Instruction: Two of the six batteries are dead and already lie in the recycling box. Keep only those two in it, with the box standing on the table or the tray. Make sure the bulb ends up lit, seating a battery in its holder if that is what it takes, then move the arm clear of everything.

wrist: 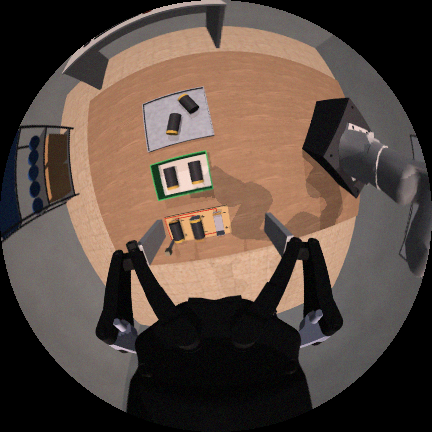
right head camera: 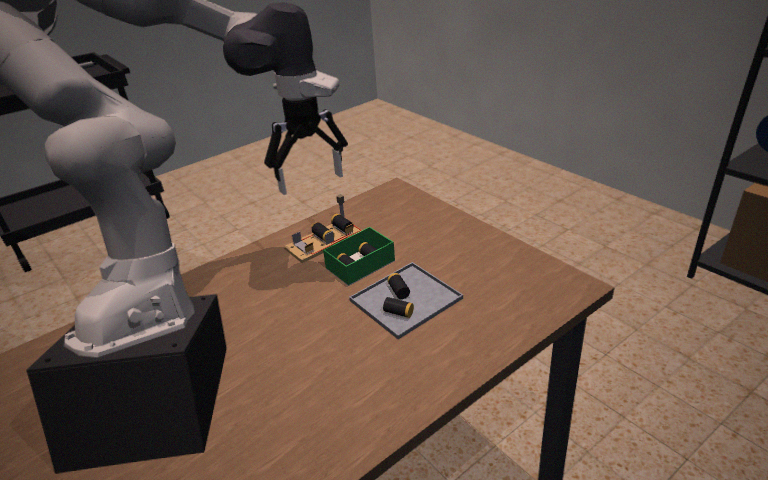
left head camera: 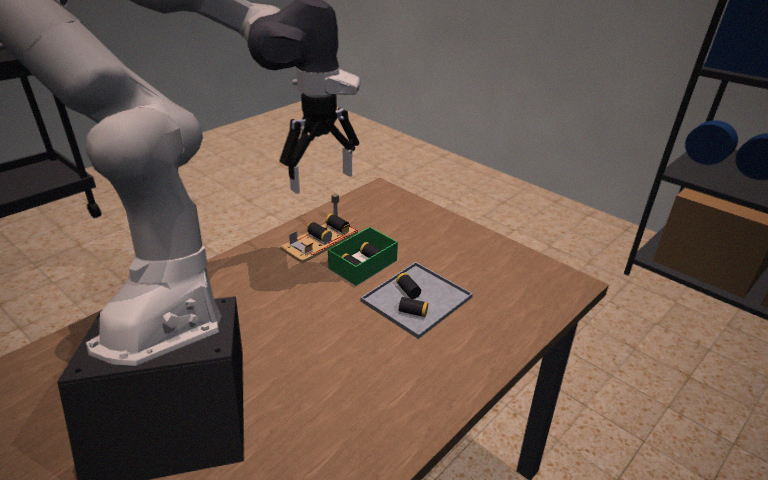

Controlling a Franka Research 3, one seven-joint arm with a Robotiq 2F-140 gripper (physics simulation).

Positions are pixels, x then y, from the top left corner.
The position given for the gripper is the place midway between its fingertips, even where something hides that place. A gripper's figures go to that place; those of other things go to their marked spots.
The gripper [right head camera: 311,183] is 1.41 m from the lens. A grey tray [right head camera: 431,296]: 1.40 m from the lens. A green recycling box [right head camera: 363,266] is 1.45 m from the lens.
